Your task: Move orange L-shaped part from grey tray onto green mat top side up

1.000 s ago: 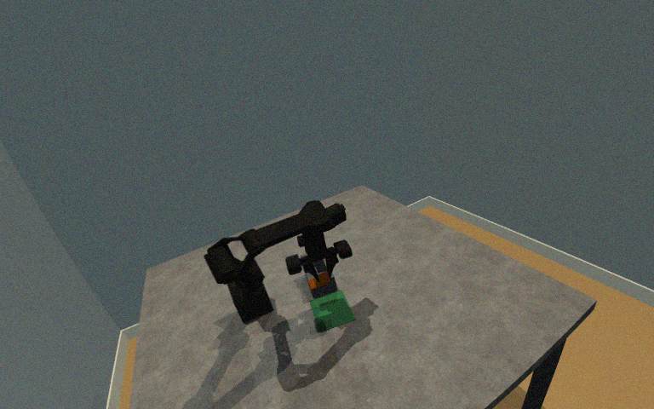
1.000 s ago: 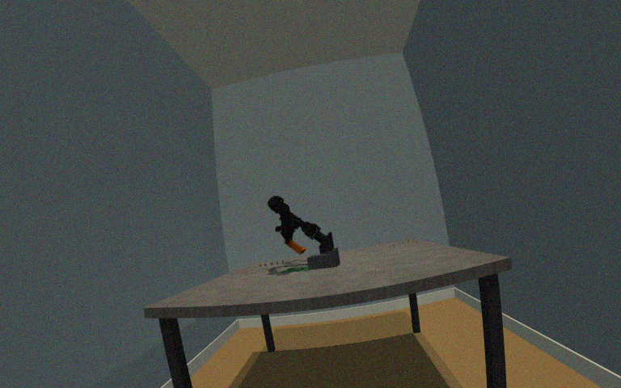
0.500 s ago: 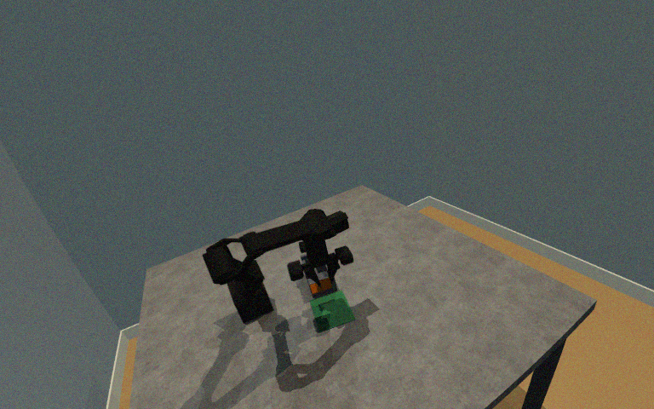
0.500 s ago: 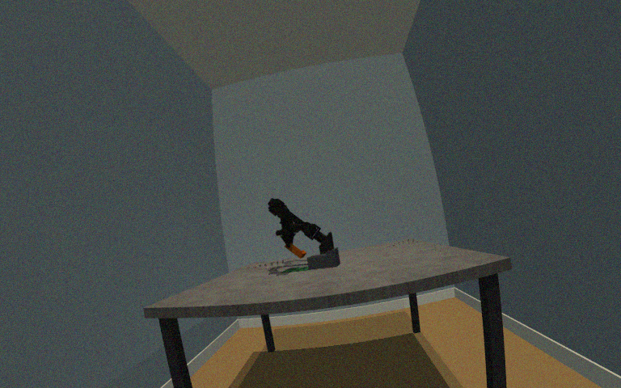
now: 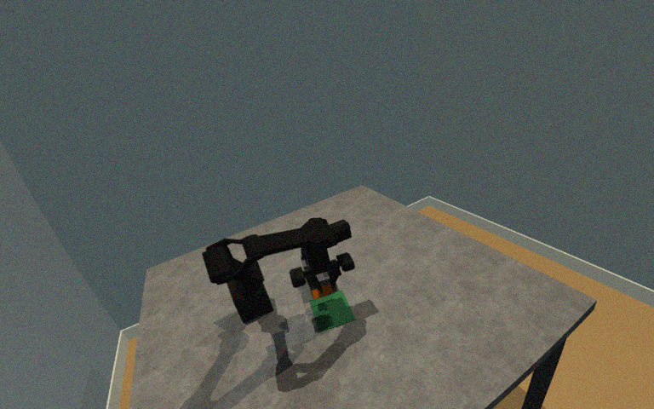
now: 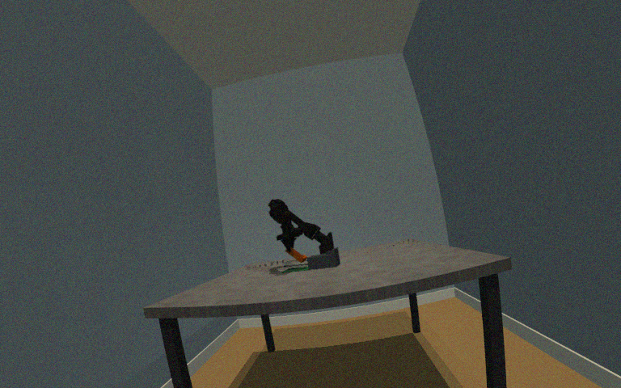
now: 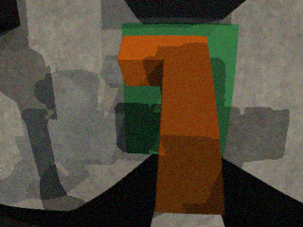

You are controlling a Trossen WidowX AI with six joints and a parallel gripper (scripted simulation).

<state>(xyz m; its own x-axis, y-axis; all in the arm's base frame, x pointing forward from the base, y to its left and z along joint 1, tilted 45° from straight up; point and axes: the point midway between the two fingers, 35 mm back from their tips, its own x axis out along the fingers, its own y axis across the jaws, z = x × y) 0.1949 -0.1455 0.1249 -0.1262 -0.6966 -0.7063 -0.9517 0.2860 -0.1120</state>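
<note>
Now: gripper tip 12 cm above the green mat, 2 cm to the right of it and 1 cm short of it. The rest, counted from my gripper tip: orange part (4 cm to the left, 3 cm below).
</note>
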